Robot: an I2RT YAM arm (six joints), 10 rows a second.
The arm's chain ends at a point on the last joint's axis. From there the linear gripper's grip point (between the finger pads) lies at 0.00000 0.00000 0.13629 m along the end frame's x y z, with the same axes.
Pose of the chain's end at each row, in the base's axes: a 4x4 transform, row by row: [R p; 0 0 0 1], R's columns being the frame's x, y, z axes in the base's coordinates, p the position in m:
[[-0.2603 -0.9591 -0.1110 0.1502], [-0.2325 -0.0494 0.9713 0.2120], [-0.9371 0.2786 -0.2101 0.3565], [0 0 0 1]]
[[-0.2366 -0.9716 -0.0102 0.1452], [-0.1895 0.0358 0.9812 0.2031], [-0.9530 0.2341 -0.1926 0.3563], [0 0 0 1]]
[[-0.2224 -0.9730 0.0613 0.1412], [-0.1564 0.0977 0.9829 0.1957], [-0.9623 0.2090 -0.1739 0.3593], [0 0 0 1]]
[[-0.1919 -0.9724 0.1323 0.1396], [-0.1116 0.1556 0.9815 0.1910], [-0.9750 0.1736 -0.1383 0.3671], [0 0 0 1]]
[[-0.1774 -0.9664 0.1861 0.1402], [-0.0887 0.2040 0.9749 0.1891], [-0.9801 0.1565 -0.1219 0.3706], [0 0 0 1]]
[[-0.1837 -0.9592 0.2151 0.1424], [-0.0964 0.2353 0.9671 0.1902], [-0.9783 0.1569 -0.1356 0.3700], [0 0 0 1]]
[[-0.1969 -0.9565 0.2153 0.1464], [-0.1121 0.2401 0.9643 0.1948], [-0.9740 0.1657 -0.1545 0.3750], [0 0 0 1]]
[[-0.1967 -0.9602 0.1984 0.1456], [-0.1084 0.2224 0.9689 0.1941], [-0.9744 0.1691 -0.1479 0.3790], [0 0 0 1]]
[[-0.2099 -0.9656 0.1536 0.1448], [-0.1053 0.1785 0.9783 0.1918], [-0.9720 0.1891 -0.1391 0.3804], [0 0 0 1]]
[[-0.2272 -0.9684 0.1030 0.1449], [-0.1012 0.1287 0.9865 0.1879], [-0.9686 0.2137 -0.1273 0.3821], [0 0 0 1]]
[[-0.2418 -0.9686 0.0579 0.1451], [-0.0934 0.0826 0.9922 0.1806], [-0.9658 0.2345 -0.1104 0.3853], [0 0 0 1]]
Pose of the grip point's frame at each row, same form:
[[-0.2603 -0.9591 -0.1110 0.1351], [-0.2325 -0.0494 0.9713 0.3444], [-0.9371 0.2786 -0.2101 0.3279], [0 0 0 1]]
[[-0.2366 -0.9716 -0.0102 0.1438], [-0.1895 0.0358 0.9812 0.3368], [-0.9530 0.2341 -0.1926 0.3301], [0 0 0 1]]
[[-0.2224 -0.9730 0.0613 0.1496], [-0.1564 0.0977 0.9829 0.3297], [-0.9623 0.2090 -0.1739 0.3356], [0 0 0 1]]
[[-0.1919 -0.9724 0.1323 0.1576], [-0.1116 0.1556 0.9815 0.3248], [-0.9750 0.1736 -0.1383 0.3483], [0 0 0 1]]
[[-0.1774 -0.9664 0.1861 0.1656], [-0.0887 0.2040 0.9749 0.3220], [-0.9801 0.1565 -0.1219 0.3540], [0 0 0 1]]
[[-0.1837 -0.9592 0.2151 0.1717], [-0.0964 0.2353 0.9671 0.3220], [-0.9783 0.1569 -0.1356 0.3515], [0 0 0 1]]
[[-0.1969 -0.9565 0.2153 0.1757], [-0.1121 0.2401 0.9643 0.3262], [-0.9740 0.1657 -0.1545 0.3539], [0 0 0 1]]
[[-0.1967 -0.9602 0.1984 0.1726], [-0.1084 0.2224 0.9689 0.3262], [-0.9744 0.1691 -0.1479 0.3588], [0 0 0 1]]
[[-0.2099 -0.9656 0.1536 0.1657], [-0.1053 0.1785 0.9783 0.3251], [-0.9720 0.1891 -0.1391 0.3614], [0 0 0 1]]
[[-0.2272 -0.9684 0.1030 0.1589], [-0.1012 0.1287 0.9865 0.3224], [-0.9686 0.2137 -0.1273 0.3648], [0 0 0 1]]
[[-0.2418 -0.9686 0.0579 0.1530], [-0.0934 0.0826 0.9922 0.3158], [-0.9658 0.2345 -0.1104 0.3703], [0 0 0 1]]

